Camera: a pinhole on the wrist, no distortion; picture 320 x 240 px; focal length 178.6 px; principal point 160.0 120.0 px. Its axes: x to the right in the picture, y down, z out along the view. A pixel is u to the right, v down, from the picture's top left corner.
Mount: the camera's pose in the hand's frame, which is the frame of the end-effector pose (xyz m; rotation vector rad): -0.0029 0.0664 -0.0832 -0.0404 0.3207 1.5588
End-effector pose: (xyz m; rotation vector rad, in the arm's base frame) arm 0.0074 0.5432 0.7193 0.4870 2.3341 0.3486
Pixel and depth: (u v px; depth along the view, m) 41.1 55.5 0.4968
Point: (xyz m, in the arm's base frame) 0.0958 0.5774 0.1954
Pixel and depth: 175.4 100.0 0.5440
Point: 0.2534 0.8642 0.4229
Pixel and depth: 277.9 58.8 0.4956
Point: 0.1643 1.1226 0.5574
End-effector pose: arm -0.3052 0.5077 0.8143 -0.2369 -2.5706 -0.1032
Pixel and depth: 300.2 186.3 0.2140
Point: -0.2638 0.7877 0.7137
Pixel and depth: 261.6 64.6 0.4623
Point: -0.5459 0.9894 0.7069
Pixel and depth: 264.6 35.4 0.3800
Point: -0.5361 0.9257 0.7817
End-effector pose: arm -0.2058 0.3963 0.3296 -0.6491 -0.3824 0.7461
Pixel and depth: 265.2 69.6 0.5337
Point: -0.4698 0.9713 0.2709
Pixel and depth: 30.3 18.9 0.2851
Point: -0.1372 0.5925 0.5531
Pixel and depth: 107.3 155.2 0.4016
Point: -0.4160 0.5534 0.5538
